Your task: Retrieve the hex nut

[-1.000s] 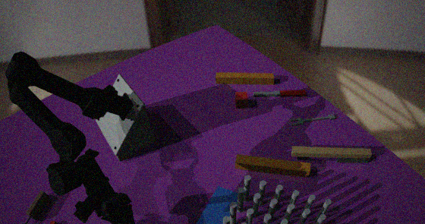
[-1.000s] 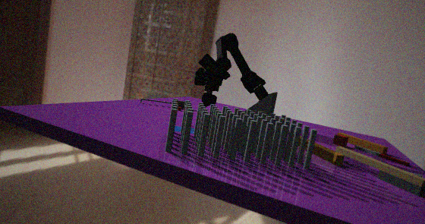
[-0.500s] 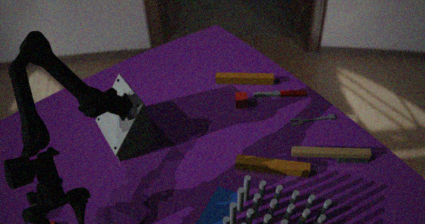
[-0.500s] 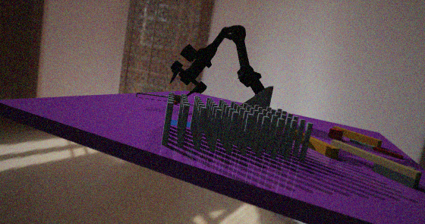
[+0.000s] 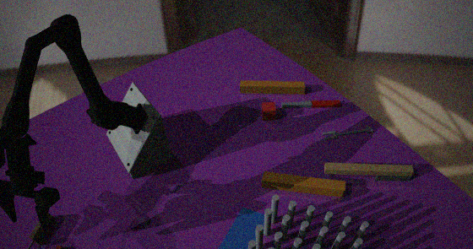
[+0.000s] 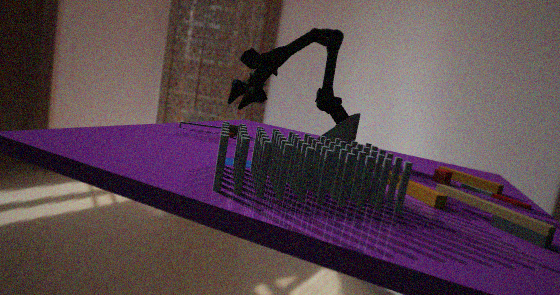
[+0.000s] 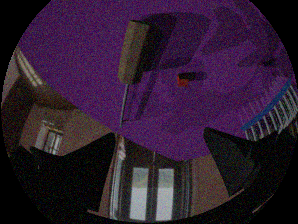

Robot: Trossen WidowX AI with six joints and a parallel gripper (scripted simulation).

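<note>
The small red thing lies 11 cm below my gripper tip, 3 cm to the left of it and 3 cm ahead of it. Round my gripper tip: red block: 77 cm to the left, 9 cm below, 7 cm behind; blue taped strip: 37 cm to the left, 30 cm ahead, 11 cm below; thin rod: 10 cm below, 9 cm to the right, 1 cm ahead.
</note>
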